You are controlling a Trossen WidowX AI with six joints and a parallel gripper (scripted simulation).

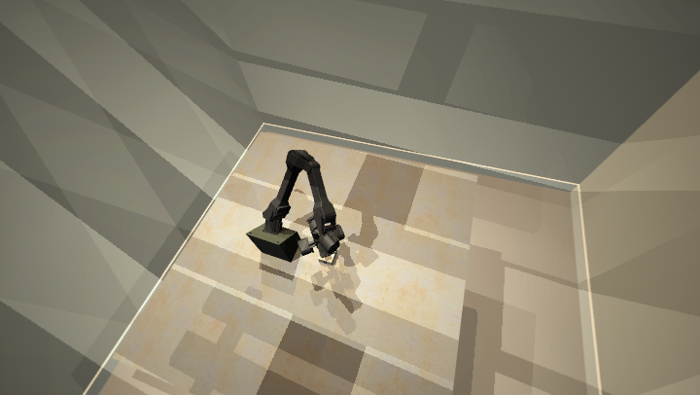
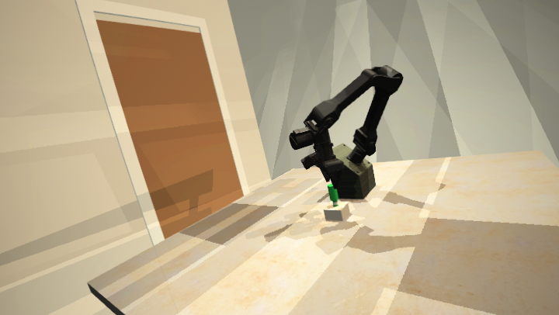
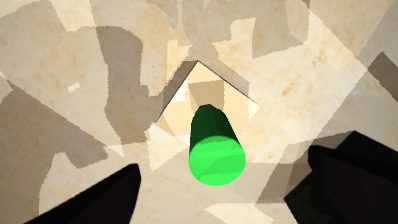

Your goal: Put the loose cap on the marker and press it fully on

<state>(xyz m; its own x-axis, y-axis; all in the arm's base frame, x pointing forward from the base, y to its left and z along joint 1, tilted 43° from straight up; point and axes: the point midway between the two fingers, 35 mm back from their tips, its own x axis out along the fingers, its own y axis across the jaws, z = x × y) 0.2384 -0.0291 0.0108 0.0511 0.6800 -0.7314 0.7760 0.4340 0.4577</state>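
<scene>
Right now my gripper tip is 2 cm above the green cap. The rest, counted from my gripper tip: white holder block 10 cm below.
</scene>
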